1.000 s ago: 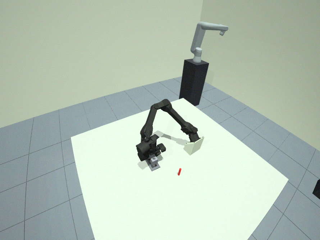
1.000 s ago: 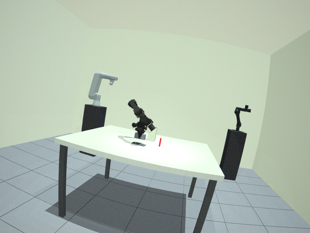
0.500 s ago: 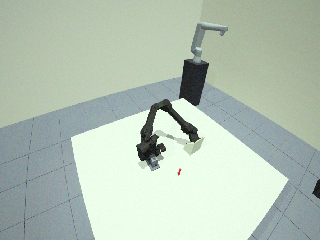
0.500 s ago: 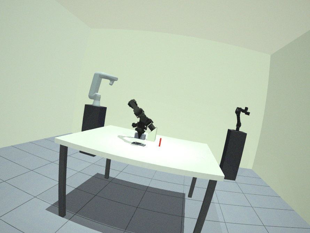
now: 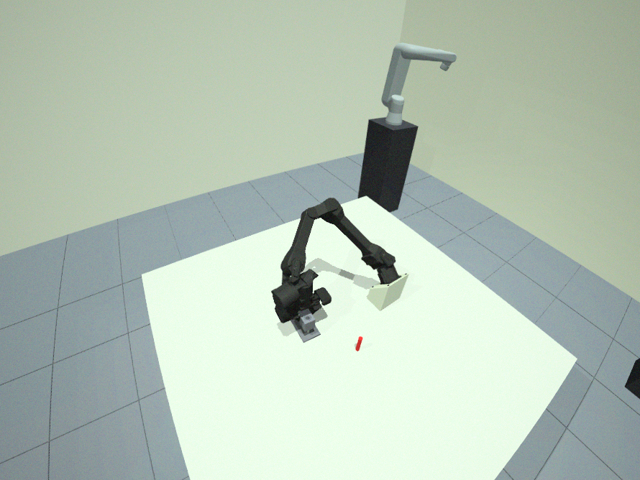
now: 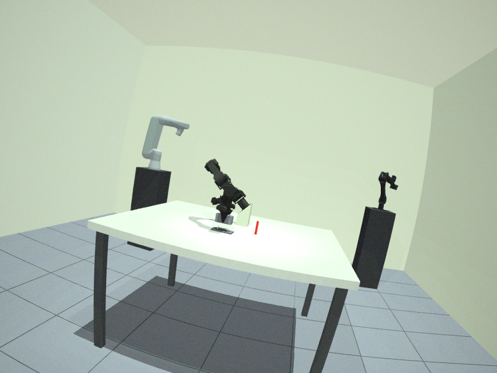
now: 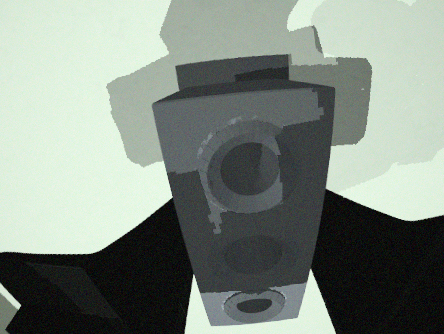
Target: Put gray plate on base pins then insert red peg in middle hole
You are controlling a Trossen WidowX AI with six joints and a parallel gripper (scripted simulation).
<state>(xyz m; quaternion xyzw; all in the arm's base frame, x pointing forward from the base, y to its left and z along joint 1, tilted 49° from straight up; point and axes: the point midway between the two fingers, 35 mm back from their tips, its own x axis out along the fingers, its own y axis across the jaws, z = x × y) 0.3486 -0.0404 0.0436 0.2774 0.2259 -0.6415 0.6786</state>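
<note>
My gripper tip is 180 mm to the right of the red peg, 120 mm past it and 20 mm above it. The rest, counted from my gripper tip: gray plate 30 mm above.
</note>
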